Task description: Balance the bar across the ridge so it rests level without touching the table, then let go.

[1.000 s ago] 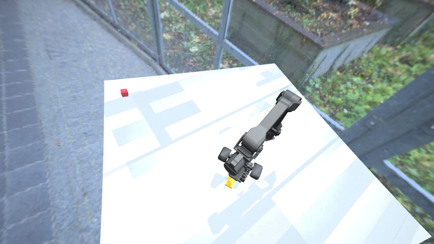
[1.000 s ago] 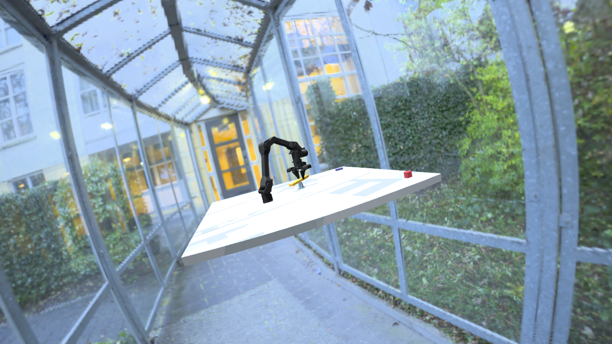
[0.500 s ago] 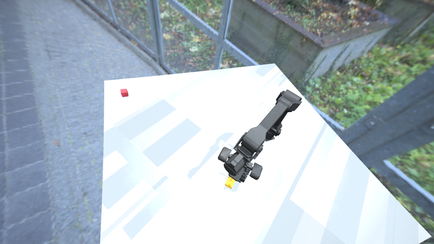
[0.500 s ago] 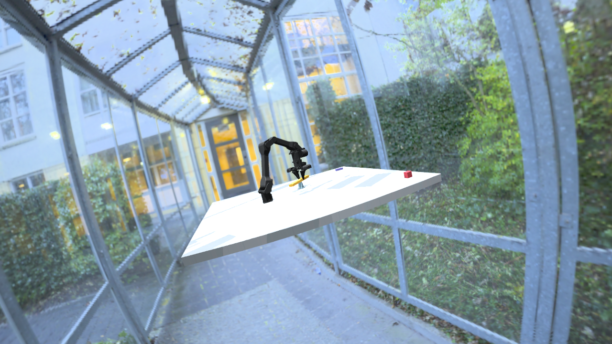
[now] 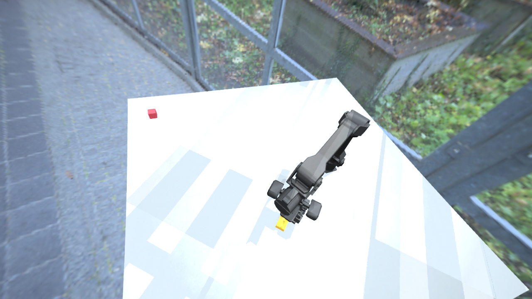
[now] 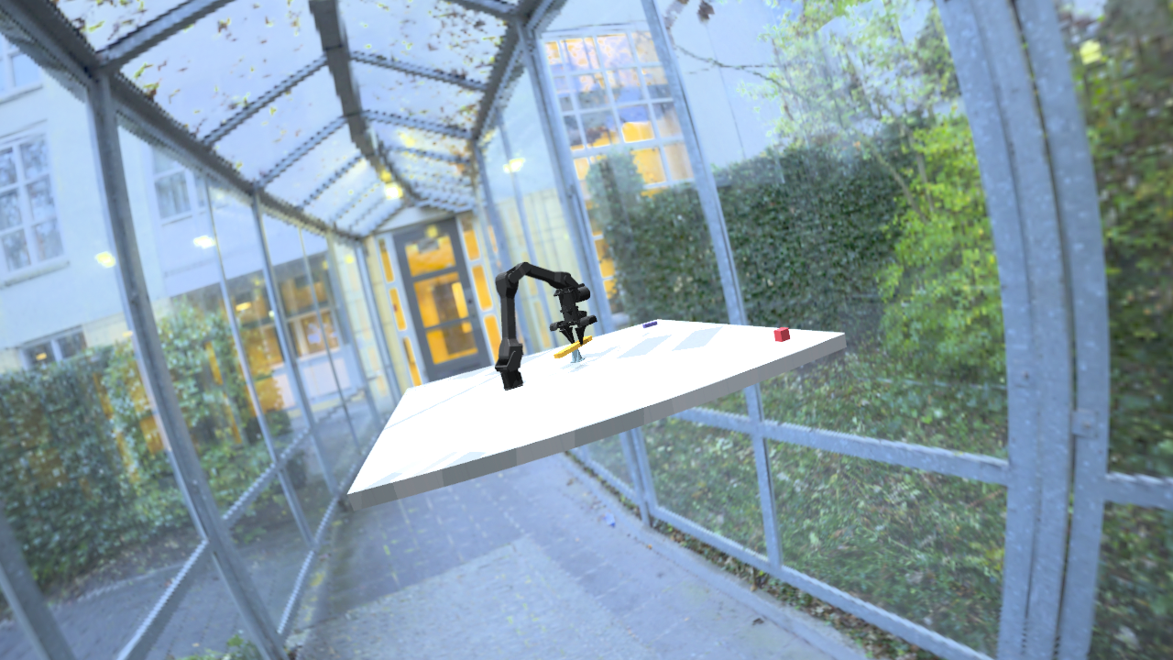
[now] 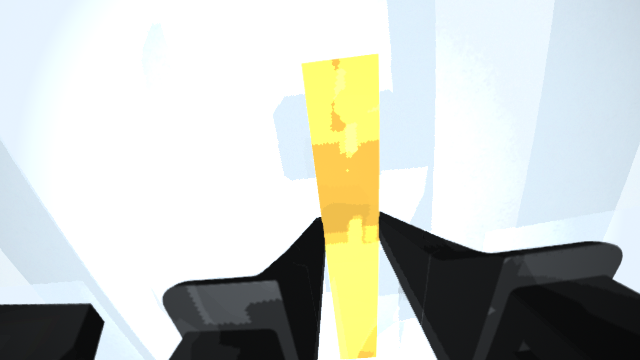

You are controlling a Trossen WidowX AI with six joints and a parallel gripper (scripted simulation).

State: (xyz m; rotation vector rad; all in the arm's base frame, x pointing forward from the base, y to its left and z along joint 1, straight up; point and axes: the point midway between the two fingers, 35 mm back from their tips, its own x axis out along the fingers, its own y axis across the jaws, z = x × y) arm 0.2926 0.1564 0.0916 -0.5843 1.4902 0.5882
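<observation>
My gripper tip is now 20 mm past the bar and 20 mm to the left of it. The rest, counted from my gripper tip: purple piece (450 mm ahead, 340 mm to the left, 50 mm below); then red cube (450 mm ahead, 660 mm to the right, 40 mm below).
</observation>
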